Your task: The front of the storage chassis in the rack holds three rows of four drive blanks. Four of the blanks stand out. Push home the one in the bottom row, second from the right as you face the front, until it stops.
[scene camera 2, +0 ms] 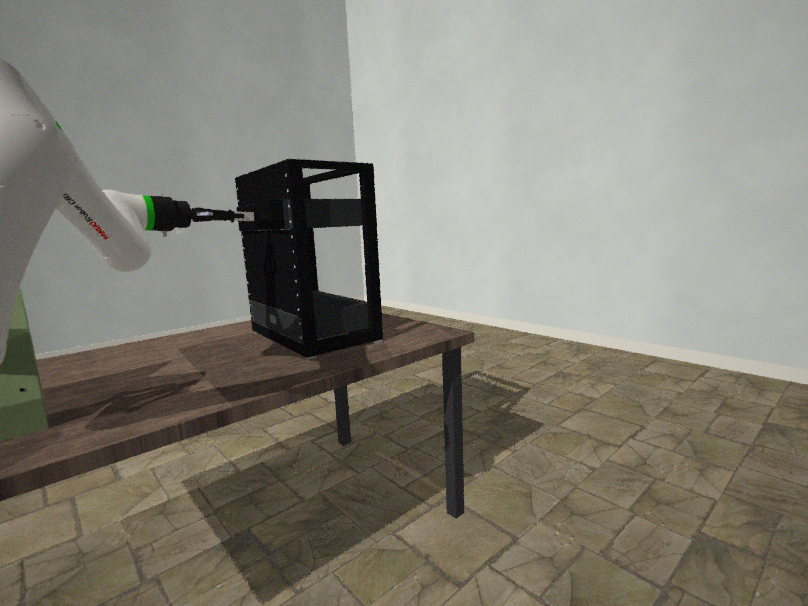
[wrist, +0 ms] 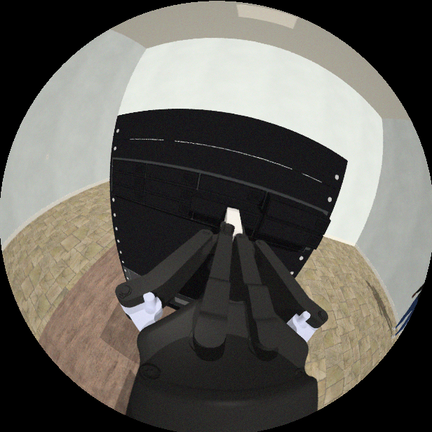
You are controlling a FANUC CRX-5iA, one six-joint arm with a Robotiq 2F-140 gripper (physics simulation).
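Places are measured from the arm's base along level axes (x down, y left, z ahead), in metres.
Pixels of known places: gripper, fingertip midpoint: (scene camera 2: pixel 252 216).
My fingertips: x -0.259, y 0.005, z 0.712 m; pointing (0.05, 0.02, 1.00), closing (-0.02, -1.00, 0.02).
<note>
Behind a point stands the place of what it marks.
The storage chassis (scene camera 2: pixel 268 213) {x -0.263, y -0.122, z 0.702 m} (wrist: pixel 150 163) shows as a dark band across the front of the black rack (scene camera 2: pixel 372 260) {x -0.098, y -0.217, z 1.012 m} (wrist: pixel 142 227). Its blanks are black on black and hard to tell apart. In the wrist view a blank at the right end (wrist: pixel 287 230) stands out. My gripper (scene camera 2: pixel 246 215) {x -0.259, y 0.005, z 0.712 m} (wrist: pixel 230 217) is shut and empty, its pale tip pointing at the lower part of the chassis front, in the second column from the right. The tip covers part of that column, so the bottom blank there is partly hidden. Whether the tip touches it I cannot tell.
The rack stands on a brown wooden table (scene camera 2: pixel 417 333) {x 0.189, y -0.246, z 1.185 m} (wrist: pixel 75 320), near its far end. The white arm (scene camera 2: pixel 39 150) {x -0.339, y -0.542, z 0.159 m} reaches in from the left. A green stand (scene camera 2: pixel 22 384) {x 0.088, y -0.107, z 0.096 m} shows at the left edge. Pale walls rise behind the rack.
</note>
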